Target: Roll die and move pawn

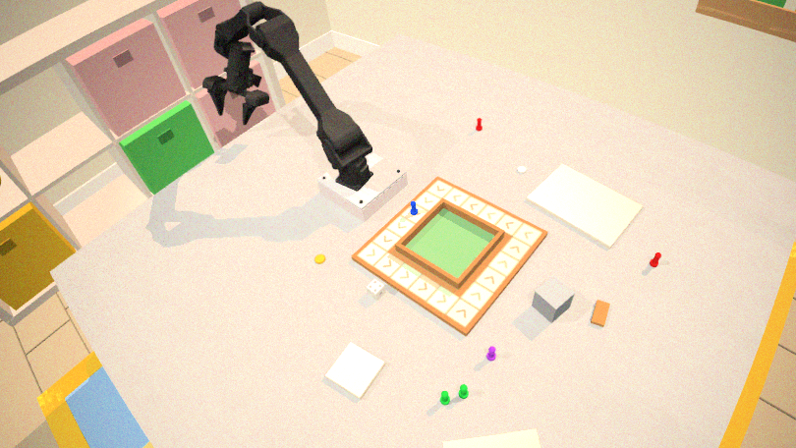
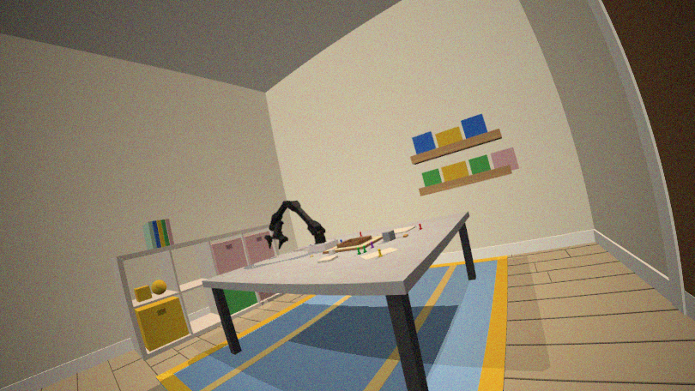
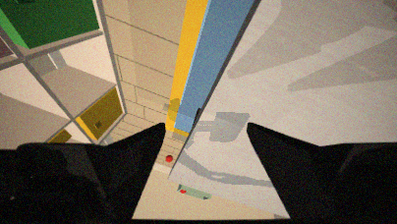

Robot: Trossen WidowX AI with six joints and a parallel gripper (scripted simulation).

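The white die is 650 mm ahead of my gripper tip, 240 mm to the right of it and 40 mm below it. Round my gripper tip: green dice tray 720 mm ahead, 70 mm to the right, 50 mm below; yellow disc 500 mm ahead, 230 mm to the right, 50 mm below; blue pawn 610 mm ahead, 30 mm to the right, 30 mm below.
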